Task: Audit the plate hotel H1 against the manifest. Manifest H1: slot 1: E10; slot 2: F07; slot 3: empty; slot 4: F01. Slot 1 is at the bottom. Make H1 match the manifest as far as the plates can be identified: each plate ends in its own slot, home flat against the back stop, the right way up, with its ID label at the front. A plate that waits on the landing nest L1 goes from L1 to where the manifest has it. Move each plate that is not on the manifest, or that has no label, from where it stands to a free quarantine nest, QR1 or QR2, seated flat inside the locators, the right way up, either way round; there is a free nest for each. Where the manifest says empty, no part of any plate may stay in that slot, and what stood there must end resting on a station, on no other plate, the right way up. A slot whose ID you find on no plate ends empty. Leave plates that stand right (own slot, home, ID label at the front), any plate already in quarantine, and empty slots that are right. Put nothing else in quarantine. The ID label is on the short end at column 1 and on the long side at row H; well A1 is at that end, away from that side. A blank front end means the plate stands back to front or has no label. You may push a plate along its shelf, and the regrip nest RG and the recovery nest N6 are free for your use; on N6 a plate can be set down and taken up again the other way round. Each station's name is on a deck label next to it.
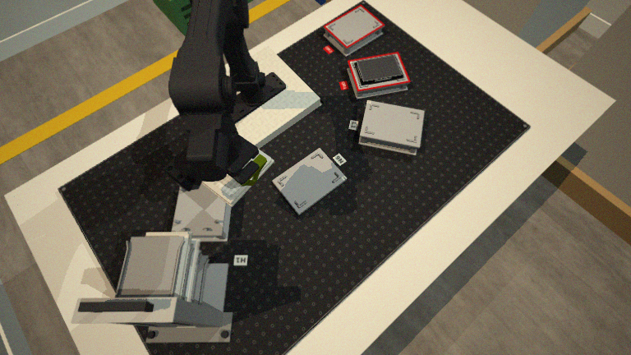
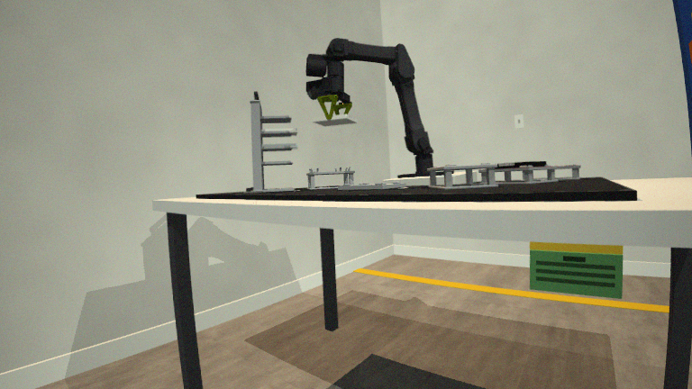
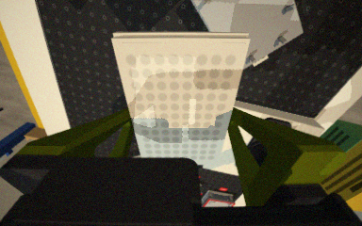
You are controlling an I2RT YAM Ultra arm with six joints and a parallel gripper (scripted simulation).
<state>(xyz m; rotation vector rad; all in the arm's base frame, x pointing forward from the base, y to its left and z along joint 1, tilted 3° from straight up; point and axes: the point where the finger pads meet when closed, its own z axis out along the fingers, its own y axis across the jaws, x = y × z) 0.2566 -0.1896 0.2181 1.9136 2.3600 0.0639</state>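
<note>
The regrip nest lies 18 cm below my hand, 10 cm to the right of it and 8 cm behind it. From my hand the other things lie so: recovery nest N6: 23 cm below, 16 cm to the left, 3 cm ahead; H1 deck label: 23 cm below, 11 cm to the right, 8 cm ahead; white well plate: right at my hand.
</note>
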